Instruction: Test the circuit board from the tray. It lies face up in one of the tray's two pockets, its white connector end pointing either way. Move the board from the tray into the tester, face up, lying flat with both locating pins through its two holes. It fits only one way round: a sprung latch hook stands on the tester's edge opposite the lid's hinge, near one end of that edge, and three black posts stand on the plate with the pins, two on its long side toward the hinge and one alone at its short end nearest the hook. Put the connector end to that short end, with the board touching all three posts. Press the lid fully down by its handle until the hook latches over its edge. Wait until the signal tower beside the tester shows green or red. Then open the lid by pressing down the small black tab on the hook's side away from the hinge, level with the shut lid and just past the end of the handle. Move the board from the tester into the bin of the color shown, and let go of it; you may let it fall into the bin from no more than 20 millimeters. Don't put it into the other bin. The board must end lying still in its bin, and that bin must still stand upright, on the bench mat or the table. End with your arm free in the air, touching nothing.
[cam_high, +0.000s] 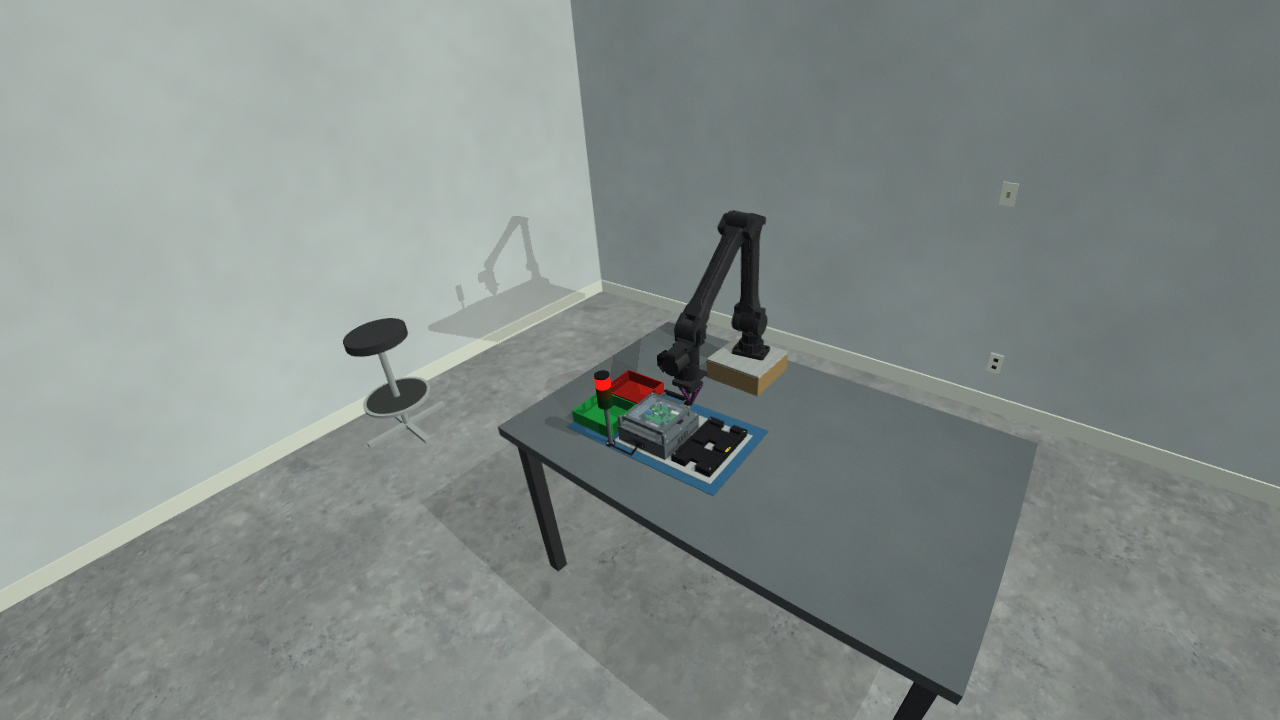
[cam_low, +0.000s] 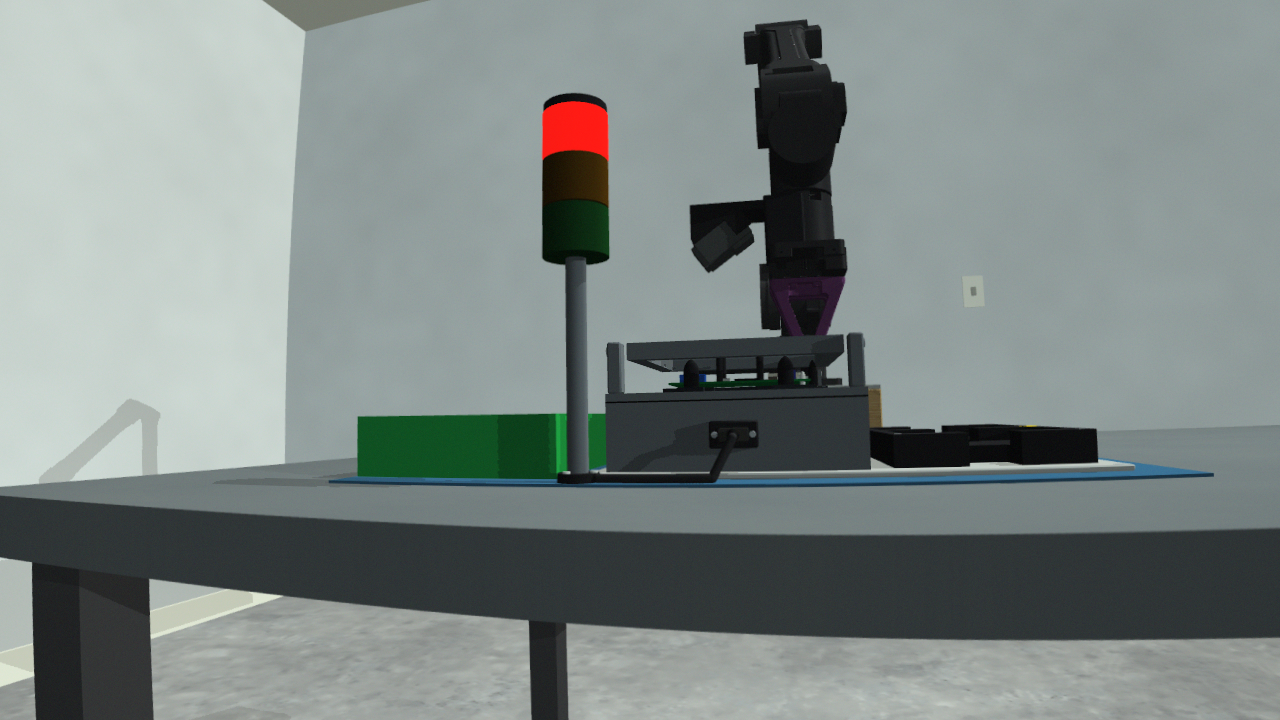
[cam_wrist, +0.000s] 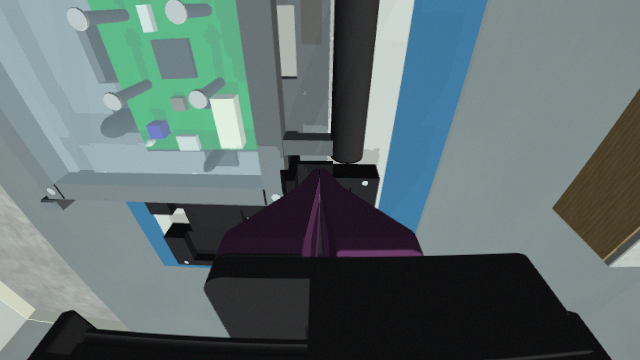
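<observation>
Right now my hand is 1 cm short of the black latch hook and 1 cm above it. Round my hand: green circuit board: 6 cm ahead, 7 cm to the right, 3 cm below; then black tester plate: 7 cm ahead, 6 cm to the right, 3 cm below; then clear lid: 7 cm ahead, 7 cm to the right, 1 cm below.
</observation>
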